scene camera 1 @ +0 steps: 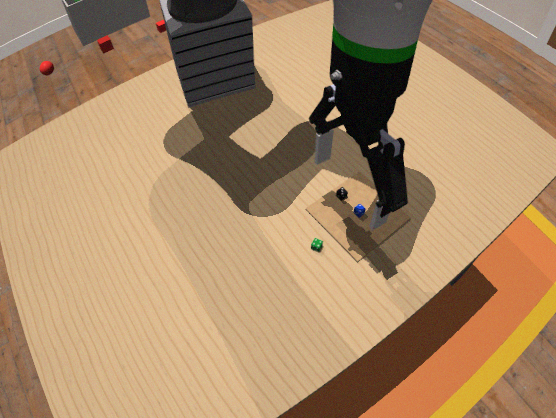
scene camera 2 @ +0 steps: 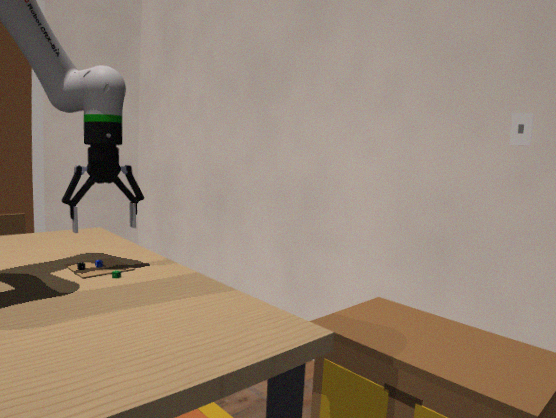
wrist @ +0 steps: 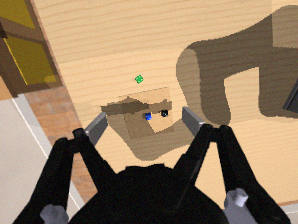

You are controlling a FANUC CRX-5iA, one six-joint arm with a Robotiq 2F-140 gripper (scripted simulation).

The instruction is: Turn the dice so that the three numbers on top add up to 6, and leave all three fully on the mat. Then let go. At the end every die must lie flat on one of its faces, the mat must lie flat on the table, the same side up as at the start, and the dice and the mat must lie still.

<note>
In view: the gripper (scene camera 1: 348, 190) and a mat (scene camera 1: 336, 216).
The mat shows as well in scene camera 2 (scene camera 2: 109, 264) and in the wrist view (wrist: 134, 106). The gripper shows as well in scene camera 2 (scene camera 2: 105, 229) and in the wrist view (wrist: 144, 115).
</note>
